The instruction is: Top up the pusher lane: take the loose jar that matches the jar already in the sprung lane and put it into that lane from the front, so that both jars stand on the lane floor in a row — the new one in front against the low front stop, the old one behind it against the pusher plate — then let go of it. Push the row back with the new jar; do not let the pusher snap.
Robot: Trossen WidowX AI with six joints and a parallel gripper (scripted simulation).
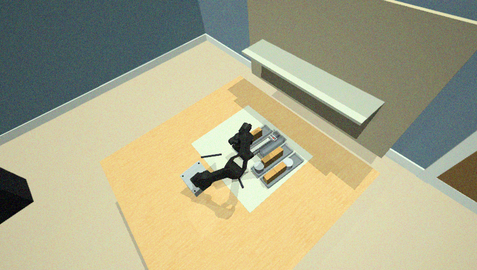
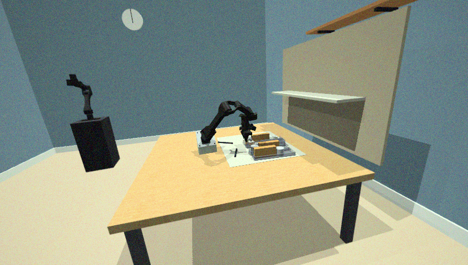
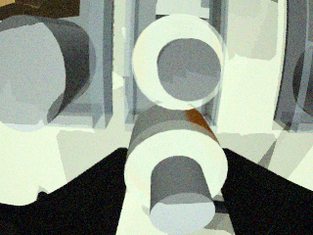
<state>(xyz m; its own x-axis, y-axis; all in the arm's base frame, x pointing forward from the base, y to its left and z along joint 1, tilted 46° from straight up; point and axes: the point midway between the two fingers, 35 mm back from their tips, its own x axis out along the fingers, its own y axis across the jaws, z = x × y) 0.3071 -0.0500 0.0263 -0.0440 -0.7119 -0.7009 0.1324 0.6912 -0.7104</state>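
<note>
The grey railed lane lies 17 cm ahead of my gripper tip, 5 cm to the right of it and 3 cm below it. Round my gripper tip: white pusher: 15 cm ahead, 5 cm to the right; then wall shelf: 53 cm ahead, 2 cm to the right, 31 cm above.
</note>
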